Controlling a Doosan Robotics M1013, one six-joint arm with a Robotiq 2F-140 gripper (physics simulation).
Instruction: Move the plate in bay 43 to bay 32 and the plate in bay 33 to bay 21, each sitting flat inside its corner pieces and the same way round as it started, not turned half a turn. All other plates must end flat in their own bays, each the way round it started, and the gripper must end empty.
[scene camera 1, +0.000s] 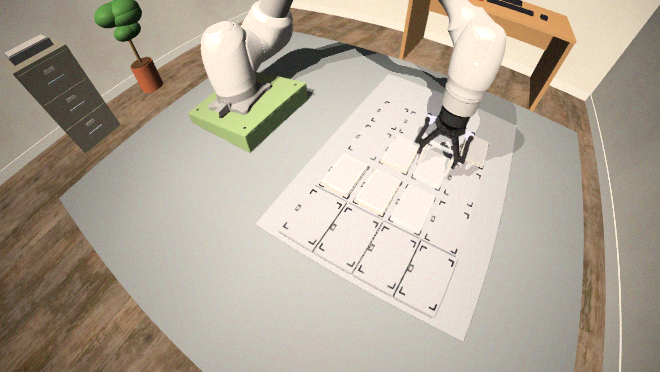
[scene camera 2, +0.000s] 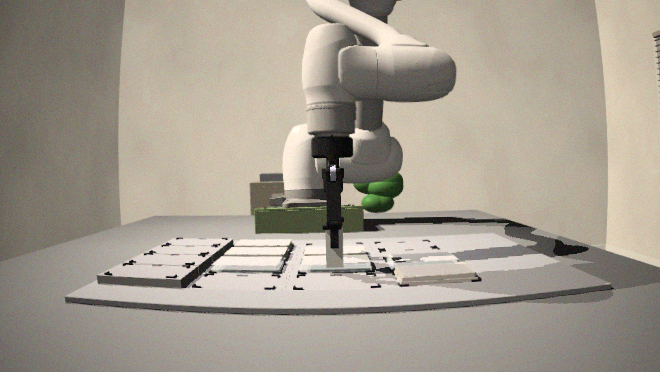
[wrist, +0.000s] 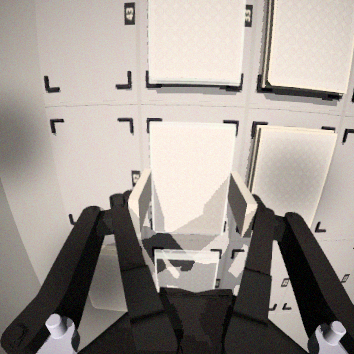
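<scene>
My gripper points straight down and is shut on the long sides of a pale plate. This plate lies low in bay 32, level, and looks to be inside its corner pieces; its near end is partly in shadow. Another pale plate lies flat in bay 33. Bay 43, with its label, holds no plate. Bay 21, beside its label, shows no plate in the wrist view.
Plates stand in neighbouring bays: one in bay 22, one in bay 23, one in bay 31 and one in bay 41. A raised row of bays lies at one end.
</scene>
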